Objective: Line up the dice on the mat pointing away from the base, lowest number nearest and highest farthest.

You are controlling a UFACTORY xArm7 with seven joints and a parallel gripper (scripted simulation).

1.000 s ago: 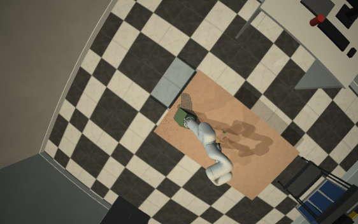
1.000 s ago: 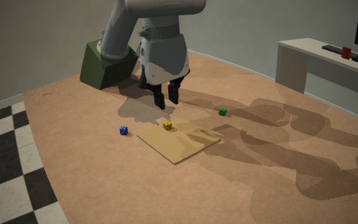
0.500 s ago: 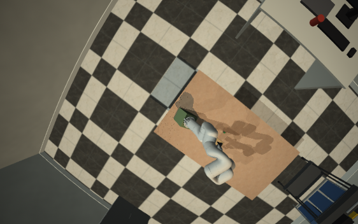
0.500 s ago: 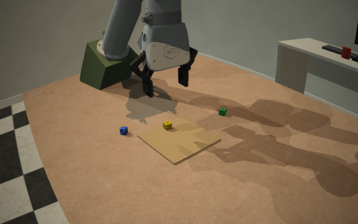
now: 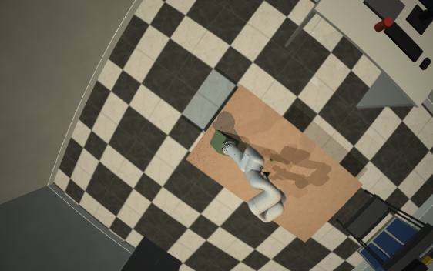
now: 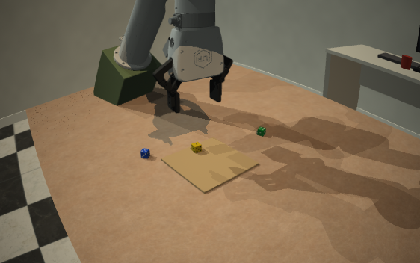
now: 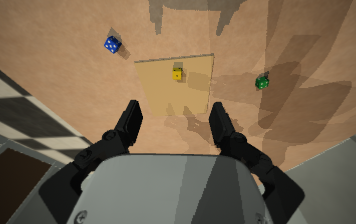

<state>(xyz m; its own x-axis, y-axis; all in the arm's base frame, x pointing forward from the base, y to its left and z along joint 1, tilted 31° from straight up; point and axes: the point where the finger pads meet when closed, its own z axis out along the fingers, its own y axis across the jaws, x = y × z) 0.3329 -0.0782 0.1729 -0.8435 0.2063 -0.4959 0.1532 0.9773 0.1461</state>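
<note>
Right now the green die is 50 mm ahead of my hand, 160 mm to the left of it and 110 mm below it. Round my hand: tan mat (50 mm ahead, 10 mm to the right, 110 mm below); then blue die (60 mm behind, 90 mm to the right, 110 mm below); then yellow die (100 mm below).
</note>
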